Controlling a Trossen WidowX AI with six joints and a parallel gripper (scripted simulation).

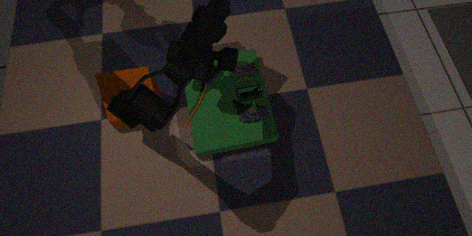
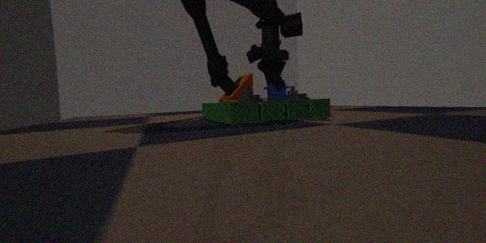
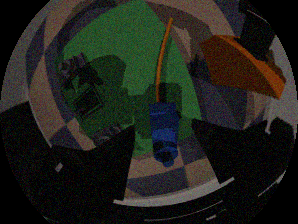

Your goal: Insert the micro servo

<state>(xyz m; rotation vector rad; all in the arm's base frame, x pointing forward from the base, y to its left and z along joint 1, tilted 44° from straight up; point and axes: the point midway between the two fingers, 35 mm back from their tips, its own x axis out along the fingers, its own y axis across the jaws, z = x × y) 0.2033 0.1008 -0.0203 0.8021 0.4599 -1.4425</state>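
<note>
Now: the green deck 7 cm to the right of my gripper tip, 7 cm below it and 2 cm ahead of it.
</note>
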